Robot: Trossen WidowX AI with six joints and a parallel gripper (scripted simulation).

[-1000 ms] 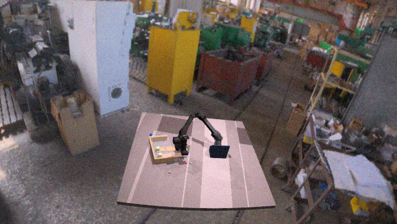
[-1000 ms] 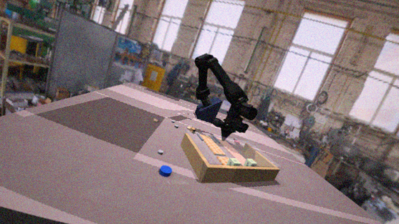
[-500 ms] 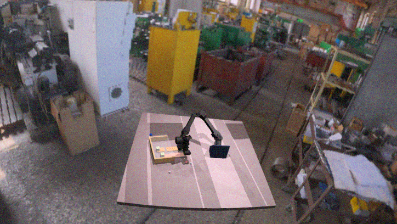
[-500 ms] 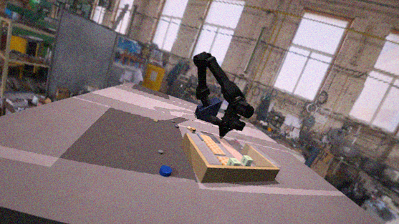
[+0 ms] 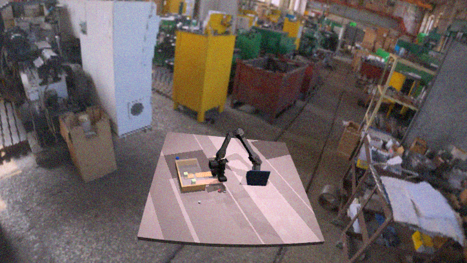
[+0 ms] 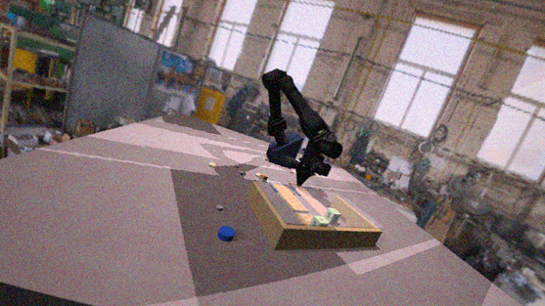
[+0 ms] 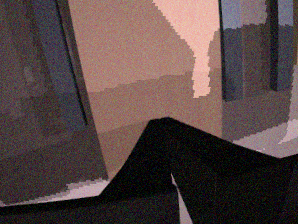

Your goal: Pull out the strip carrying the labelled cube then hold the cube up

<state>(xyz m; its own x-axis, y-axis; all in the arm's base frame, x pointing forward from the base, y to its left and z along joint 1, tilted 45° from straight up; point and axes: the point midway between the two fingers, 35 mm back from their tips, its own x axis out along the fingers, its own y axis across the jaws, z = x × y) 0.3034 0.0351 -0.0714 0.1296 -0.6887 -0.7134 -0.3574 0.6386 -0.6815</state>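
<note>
The pale strip lies 90 mm ahead of my gripper tip and 40 mm to the left of it. The rest, counted from my gripper tip: blue disc 400 mm ahead, 210 mm to the right.
</note>
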